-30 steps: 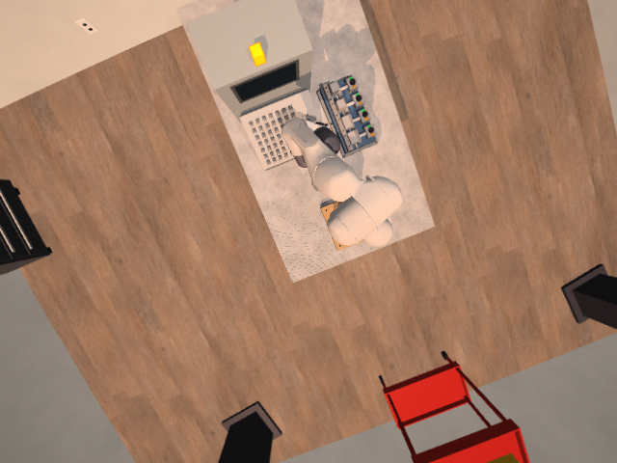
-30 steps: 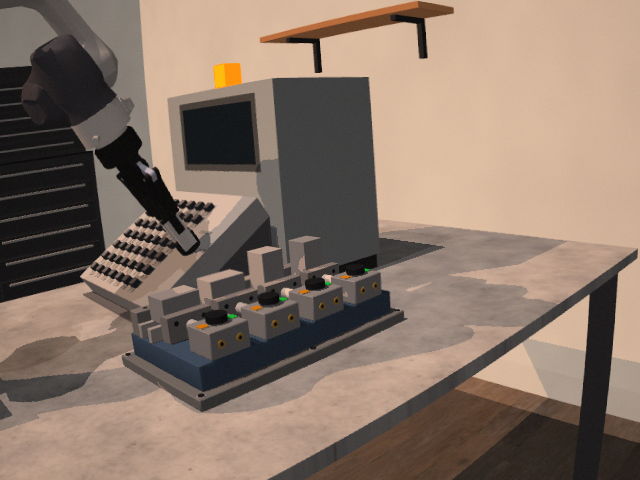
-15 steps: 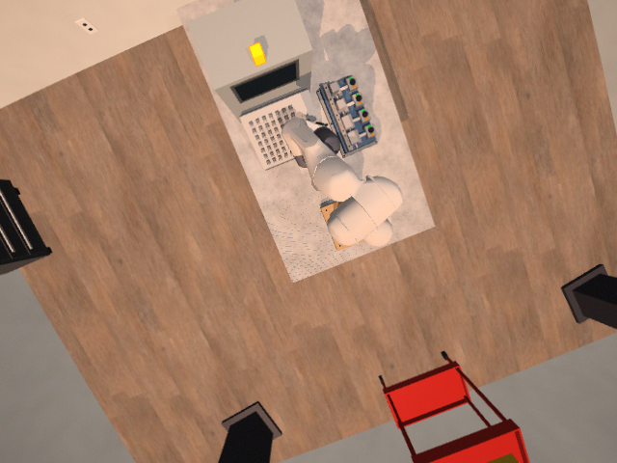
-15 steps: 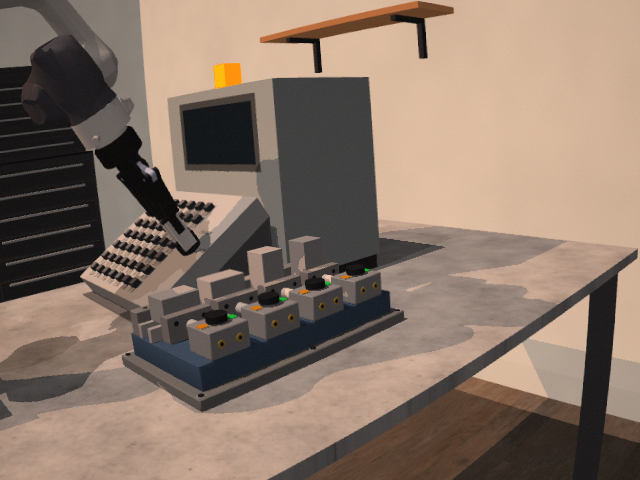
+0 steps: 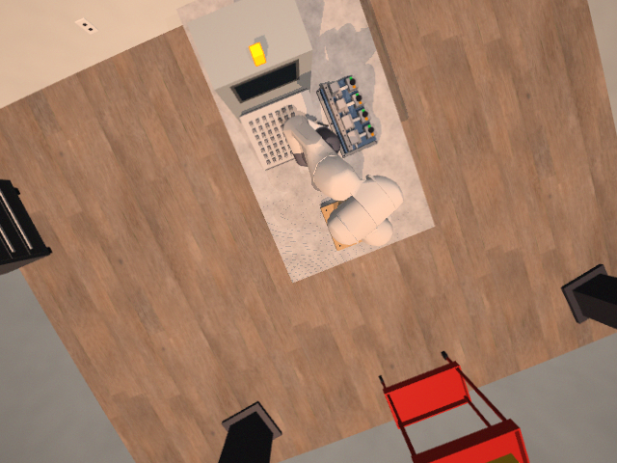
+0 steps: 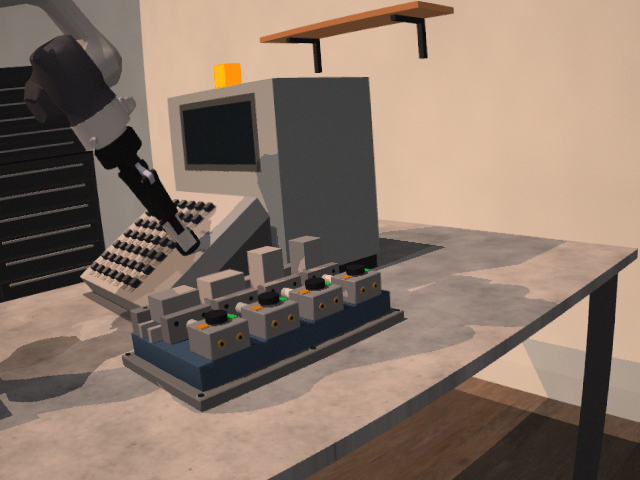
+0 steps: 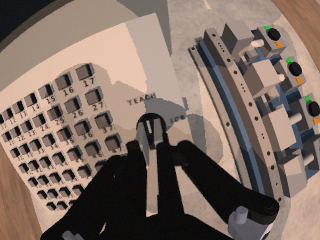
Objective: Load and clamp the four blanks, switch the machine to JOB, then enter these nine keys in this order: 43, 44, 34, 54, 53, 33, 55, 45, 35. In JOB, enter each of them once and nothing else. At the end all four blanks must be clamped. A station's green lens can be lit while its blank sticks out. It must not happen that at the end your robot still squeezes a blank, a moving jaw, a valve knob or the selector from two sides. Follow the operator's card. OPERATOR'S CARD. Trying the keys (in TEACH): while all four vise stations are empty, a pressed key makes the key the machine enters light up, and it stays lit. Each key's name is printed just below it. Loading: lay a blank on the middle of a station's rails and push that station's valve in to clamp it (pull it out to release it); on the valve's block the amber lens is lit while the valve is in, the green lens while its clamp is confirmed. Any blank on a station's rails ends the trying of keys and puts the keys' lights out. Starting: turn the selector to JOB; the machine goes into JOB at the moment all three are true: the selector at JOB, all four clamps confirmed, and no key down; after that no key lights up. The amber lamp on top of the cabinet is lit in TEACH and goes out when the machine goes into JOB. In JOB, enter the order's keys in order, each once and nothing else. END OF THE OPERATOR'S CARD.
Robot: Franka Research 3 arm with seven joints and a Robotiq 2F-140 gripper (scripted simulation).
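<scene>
My gripper is now 20 mm short of the black selector knob and 20 mm above it. The rest, counted from my hand: keypad (100 mm to the left, 70 mm below, 60 mm ahead).
</scene>
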